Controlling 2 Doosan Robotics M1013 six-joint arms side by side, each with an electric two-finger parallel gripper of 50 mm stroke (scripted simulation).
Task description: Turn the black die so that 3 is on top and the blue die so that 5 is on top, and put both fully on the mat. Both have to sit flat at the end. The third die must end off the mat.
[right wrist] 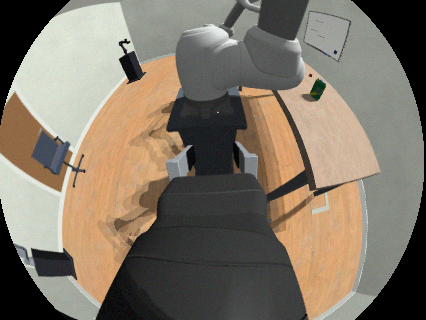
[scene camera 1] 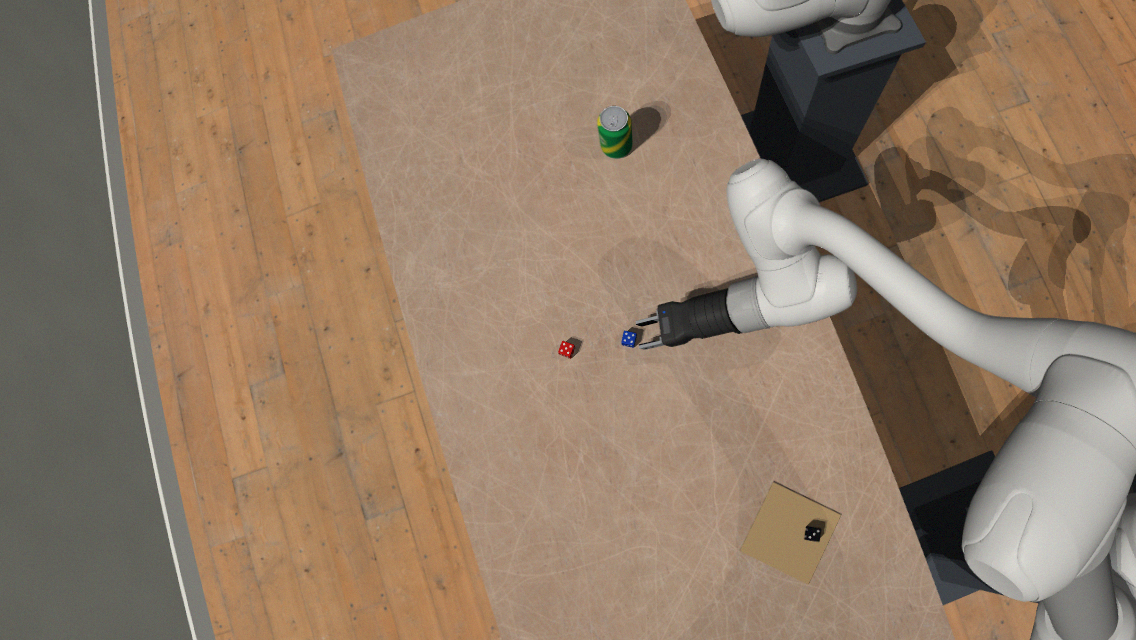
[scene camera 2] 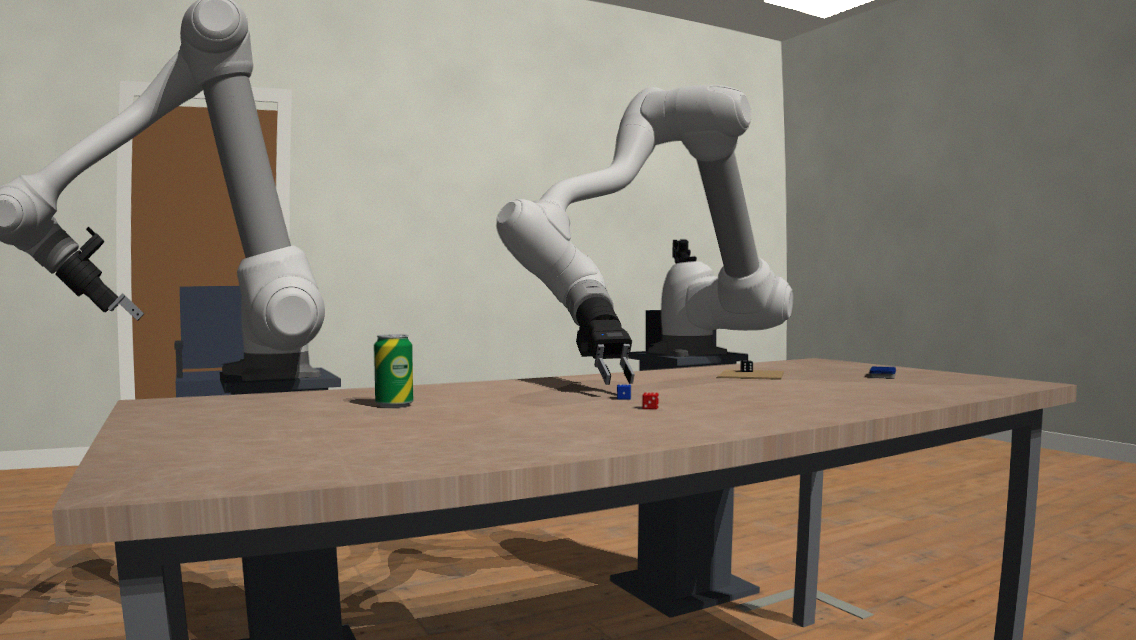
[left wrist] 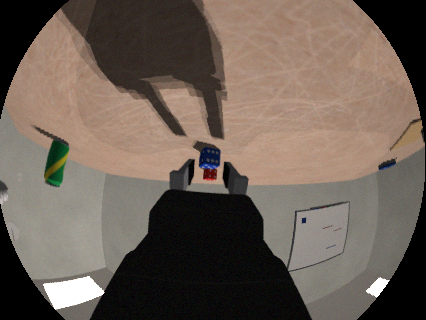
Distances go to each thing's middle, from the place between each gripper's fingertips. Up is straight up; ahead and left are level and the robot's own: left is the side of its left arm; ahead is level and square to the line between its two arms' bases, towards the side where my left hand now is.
Scene:
I see the tan mat (scene camera 1: 776,537) 430 mm to the left of my left hand (scene camera 1: 639,335), 120 mm behind it and 40 mm below it.
Now: the tan mat 1280 mm to the left of my right hand (scene camera 2: 141,317), 530 mm ahead of it and 160 mm below it.

